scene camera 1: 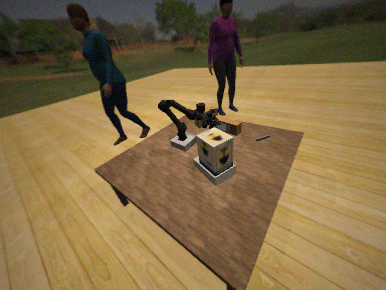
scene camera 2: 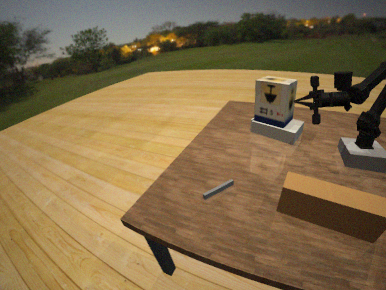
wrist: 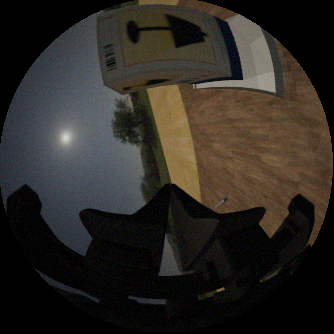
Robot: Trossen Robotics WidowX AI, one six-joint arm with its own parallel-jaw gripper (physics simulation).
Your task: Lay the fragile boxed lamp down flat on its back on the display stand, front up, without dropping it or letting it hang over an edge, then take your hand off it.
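Frame: origin at the arm's base, x right, y down, z ahead, level; metres.
Seen in the pictures: gripper, fingertip midpoint: point(scene camera 1: 221, 123) point(scene camera 2: 293, 101) point(wrist: 169, 187); arm's base, origin of the base link: point(scene camera 1: 182, 138) point(scene camera 2: 363, 145).
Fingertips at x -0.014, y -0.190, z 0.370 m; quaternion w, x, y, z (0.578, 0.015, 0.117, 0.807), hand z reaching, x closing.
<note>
Offsets run from my fingertips to a thing's middle. Level surfaces: height alone.
The boxed lamp point(scene camera 1: 215, 152) point(scene camera 2: 275, 102) point(wrist: 165, 55) is a pale box with lamp pictures and a dark blue band at its lower end. It stands upright on the white display stand point(scene camera 1: 226, 176) point(scene camera 2: 275, 132) point(wrist: 261, 60). In the wrist view the drawn lamp's shade is toward the blue band and its foot toward the box's upper end. My gripper point(scene camera 2: 297, 102) point(wrist: 169, 187) is shut and empty, level and raised above the table. Its fingertips point at the box's right side in scene camera 2, close to it; whether they touch is unclear. In scene camera 1 it is behind the box.
A long brown block {dz -0.087, dx -0.356, dy +0.201 m} point(scene camera 1: 231, 127) point(scene camera 2: 327, 210) lies on the table {dy +0.255 m} point(scene camera 1: 160, 185) point(scene camera 2: 200, 235), near the arm's white base point(scene camera 1: 183, 142) point(scene camera 2: 367, 157). A small grey bar {dz +0.271, dx -0.285, dy +0.245 m} point(scene camera 1: 263, 138) point(scene camera 2: 218, 189) point(wrist: 221, 202) lies nearer a table edge. Two people stand beyond the table in scene camera 1.
</note>
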